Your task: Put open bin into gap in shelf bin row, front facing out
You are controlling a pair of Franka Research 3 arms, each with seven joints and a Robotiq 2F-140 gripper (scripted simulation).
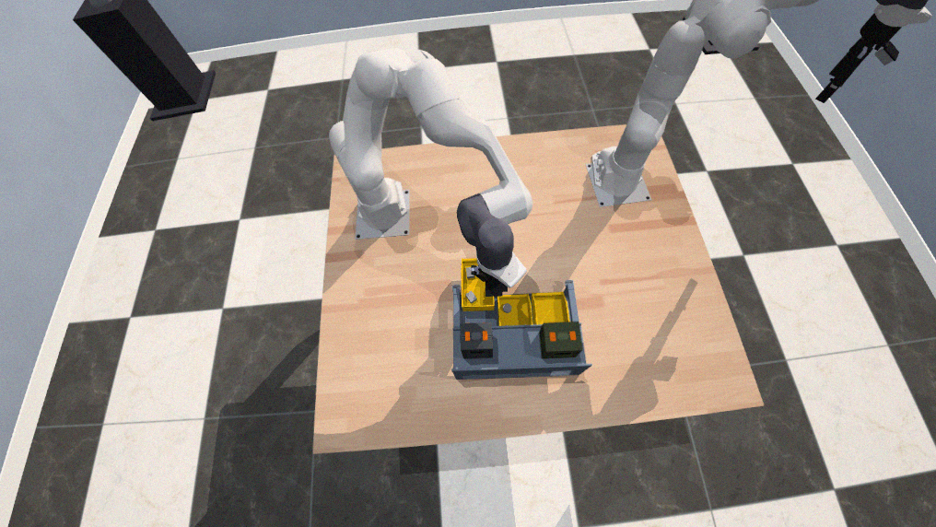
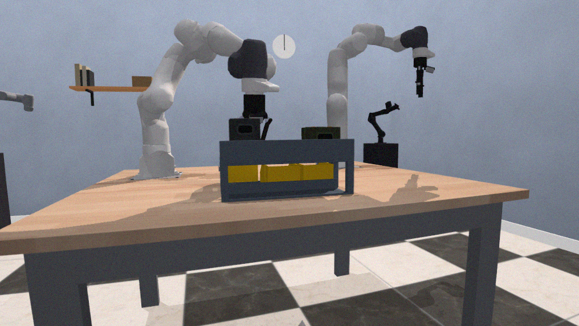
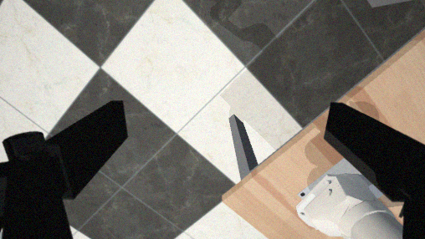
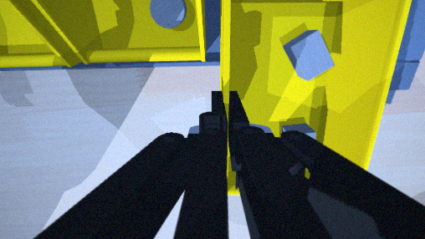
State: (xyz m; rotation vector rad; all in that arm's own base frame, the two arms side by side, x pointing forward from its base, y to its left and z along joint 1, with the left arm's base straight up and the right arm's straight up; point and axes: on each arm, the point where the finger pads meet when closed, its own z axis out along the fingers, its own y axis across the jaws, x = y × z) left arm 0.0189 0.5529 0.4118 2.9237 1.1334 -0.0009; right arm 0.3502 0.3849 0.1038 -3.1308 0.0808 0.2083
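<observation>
Right now the blue-grey shelf is 140 mm ahead of my right hand, 50 mm to the left of it and 40 mm below it. The rest, counted from my right hand: dark green box (230 mm ahead, 150 mm to the left, 50 mm above).
</observation>
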